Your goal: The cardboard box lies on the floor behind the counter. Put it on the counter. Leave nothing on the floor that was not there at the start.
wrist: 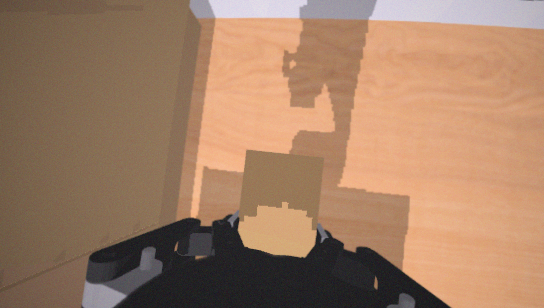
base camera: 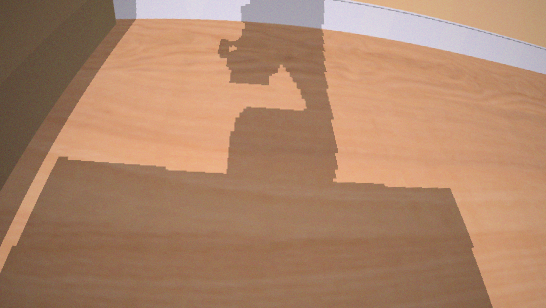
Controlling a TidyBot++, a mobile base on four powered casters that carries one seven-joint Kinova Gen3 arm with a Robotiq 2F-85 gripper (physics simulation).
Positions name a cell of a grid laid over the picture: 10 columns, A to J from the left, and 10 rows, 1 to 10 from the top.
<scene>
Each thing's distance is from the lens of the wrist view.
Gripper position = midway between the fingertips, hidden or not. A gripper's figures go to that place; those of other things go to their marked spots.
gripper (wrist: F8): 0.17 m
cardboard box (wrist: F7): 0.14 m
</scene>
